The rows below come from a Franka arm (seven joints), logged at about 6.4 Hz.
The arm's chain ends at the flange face. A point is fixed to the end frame.
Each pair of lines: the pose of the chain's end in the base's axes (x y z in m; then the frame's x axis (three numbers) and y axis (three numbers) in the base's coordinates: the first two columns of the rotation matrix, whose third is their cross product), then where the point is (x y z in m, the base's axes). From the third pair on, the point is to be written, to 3 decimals.
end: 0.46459 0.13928 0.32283 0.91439 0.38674 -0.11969 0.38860 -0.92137 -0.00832
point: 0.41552 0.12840 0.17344
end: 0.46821 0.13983 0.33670 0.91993 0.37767 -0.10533 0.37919 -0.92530 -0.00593
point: 0.42117 0.12994 0.18659
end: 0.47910 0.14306 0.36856 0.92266 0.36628 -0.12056 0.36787 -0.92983 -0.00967
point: 0.430 0.133 0.219
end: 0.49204 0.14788 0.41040 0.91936 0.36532 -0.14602 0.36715 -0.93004 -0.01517
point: 0.439 0.138 0.262
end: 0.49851 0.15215 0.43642 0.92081 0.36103 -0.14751 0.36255 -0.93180 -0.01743
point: 0.445 0.142 0.289
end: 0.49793 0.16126 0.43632 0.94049 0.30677 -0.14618 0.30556 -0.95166 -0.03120
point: 0.443 0.157 0.289
